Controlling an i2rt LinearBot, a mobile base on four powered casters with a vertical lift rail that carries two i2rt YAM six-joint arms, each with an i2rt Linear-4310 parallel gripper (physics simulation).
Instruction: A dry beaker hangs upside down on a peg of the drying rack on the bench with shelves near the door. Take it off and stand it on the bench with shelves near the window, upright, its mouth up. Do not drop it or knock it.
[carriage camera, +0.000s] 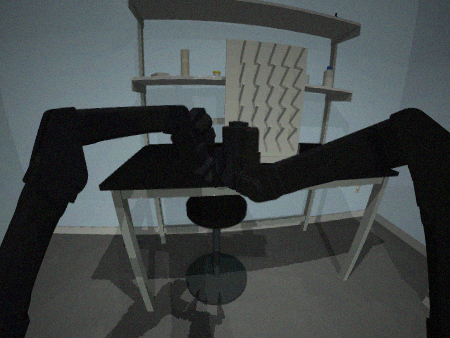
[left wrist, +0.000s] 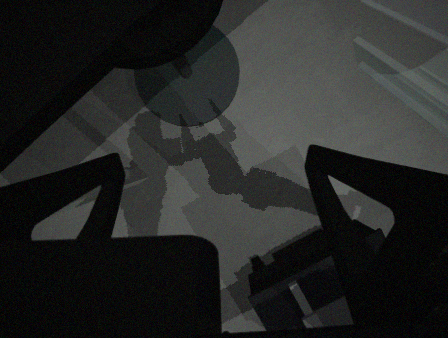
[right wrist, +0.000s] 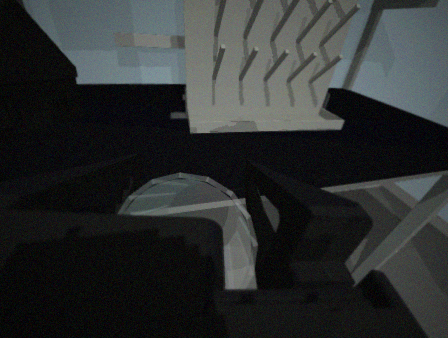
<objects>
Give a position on a clear glass beaker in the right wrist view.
181, 195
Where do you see the right gripper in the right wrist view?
193, 165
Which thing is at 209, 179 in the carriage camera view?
The left gripper.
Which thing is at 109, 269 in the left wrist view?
The left gripper.
</objects>
